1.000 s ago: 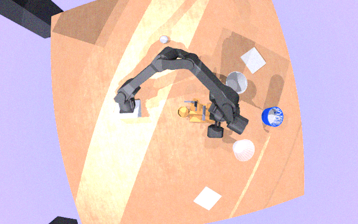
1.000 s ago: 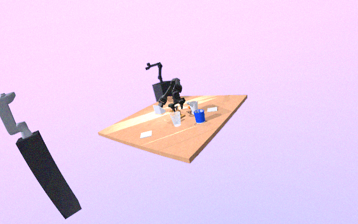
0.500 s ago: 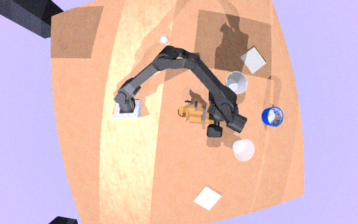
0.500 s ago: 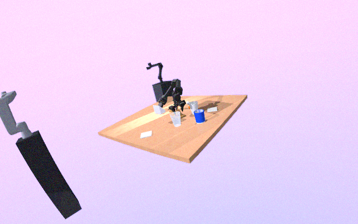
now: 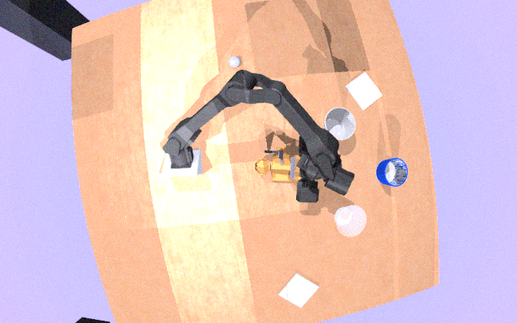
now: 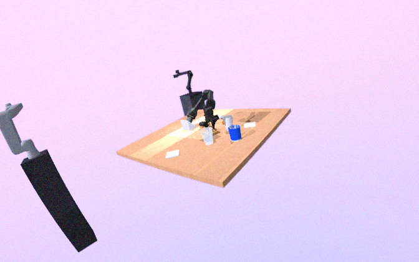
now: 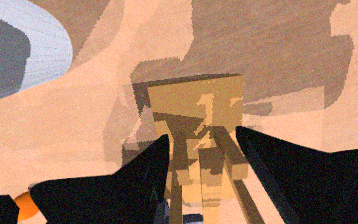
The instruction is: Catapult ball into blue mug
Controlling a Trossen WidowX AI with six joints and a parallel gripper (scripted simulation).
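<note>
Now: gripper tip 23 cm to the right of the orange ball, 6 cm past it and 2 cm above it. The rest, counted from my gripper tip: translucent white cup (16 cm to the right, 13 cm ahead); then wooden catapult (7 cm behind, 3 cm to the left, 2 cm above); then blue mug (29 cm ahead, 3 cm to the right).
</note>
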